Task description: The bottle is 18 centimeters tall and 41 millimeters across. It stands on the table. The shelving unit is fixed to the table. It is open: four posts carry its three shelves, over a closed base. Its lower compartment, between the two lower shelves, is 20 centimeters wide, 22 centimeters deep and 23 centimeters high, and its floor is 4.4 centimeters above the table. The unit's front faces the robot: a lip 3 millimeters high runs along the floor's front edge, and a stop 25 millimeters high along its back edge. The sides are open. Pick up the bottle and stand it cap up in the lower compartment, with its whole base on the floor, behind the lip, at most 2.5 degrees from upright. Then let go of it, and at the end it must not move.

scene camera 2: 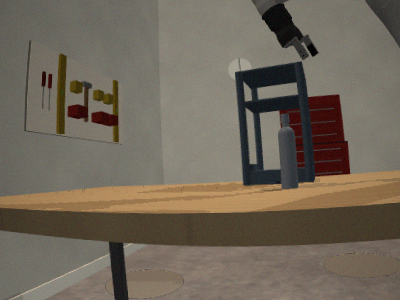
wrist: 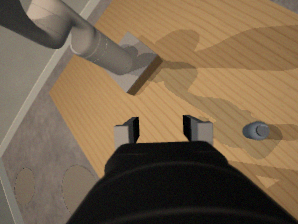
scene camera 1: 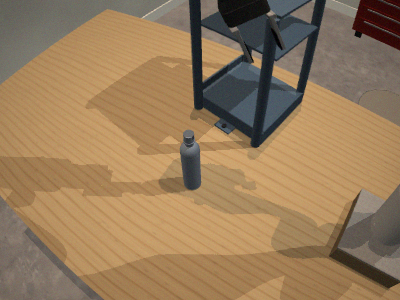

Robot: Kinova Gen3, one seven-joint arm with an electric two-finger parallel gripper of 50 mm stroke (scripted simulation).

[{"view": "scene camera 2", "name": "gripper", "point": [311, 56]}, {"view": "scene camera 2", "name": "bottle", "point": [287, 147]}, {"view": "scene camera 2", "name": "shelving unit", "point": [253, 174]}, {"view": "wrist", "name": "gripper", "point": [160, 125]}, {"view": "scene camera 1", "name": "bottle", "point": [189, 150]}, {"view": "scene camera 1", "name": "shelving unit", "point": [230, 93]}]
